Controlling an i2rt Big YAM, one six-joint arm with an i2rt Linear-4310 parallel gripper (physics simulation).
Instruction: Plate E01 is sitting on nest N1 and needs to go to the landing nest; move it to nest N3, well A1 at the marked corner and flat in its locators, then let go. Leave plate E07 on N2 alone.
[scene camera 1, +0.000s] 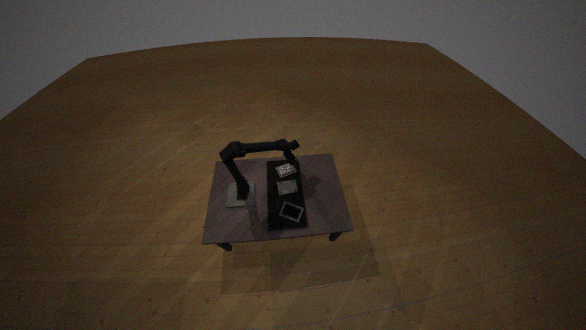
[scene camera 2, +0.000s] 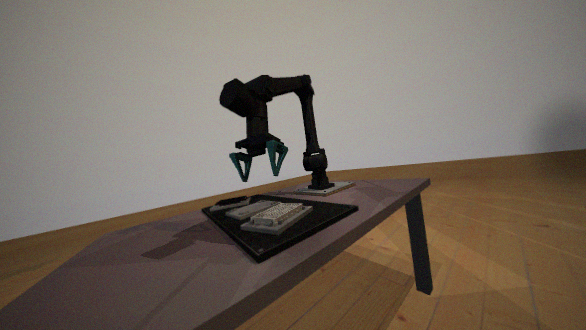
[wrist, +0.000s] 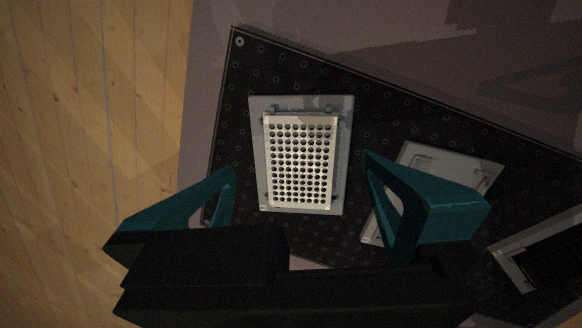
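A white many-welled plate (scene camera 1: 286, 170) (scene camera 2: 280, 212) (wrist: 300, 162) sits on a grey nest (scene camera 2: 260, 228) (wrist: 344, 170) at one end of the black board and looks level. The middle nest (scene camera 1: 287, 188) (scene camera 2: 240, 212) (wrist: 450, 162) holds no plate. A dark plate (scene camera 1: 291, 212) (wrist: 555, 260) appears to lie in the third nest (scene camera 1: 283, 208) (wrist: 530, 231). No plate or nest names can be read, so I cannot tell which is E01 or E07. My gripper (scene camera 2: 260, 177) (wrist: 295, 164) is open and empty, high above the white plate. Its fingers partly cover the middle nest in the wrist view.
The black perforated board (scene camera 1: 273, 222) (scene camera 2: 320, 217) (wrist: 310, 80) lies on the purplish table (scene camera 1: 325, 220) (scene camera 2: 150, 285) (wrist: 375, 25). The arm's light base plate (scene camera 1: 232, 200) (scene camera 2: 342, 187) is beside the board. The board's corner and the table edge lie near the white plate's nest.
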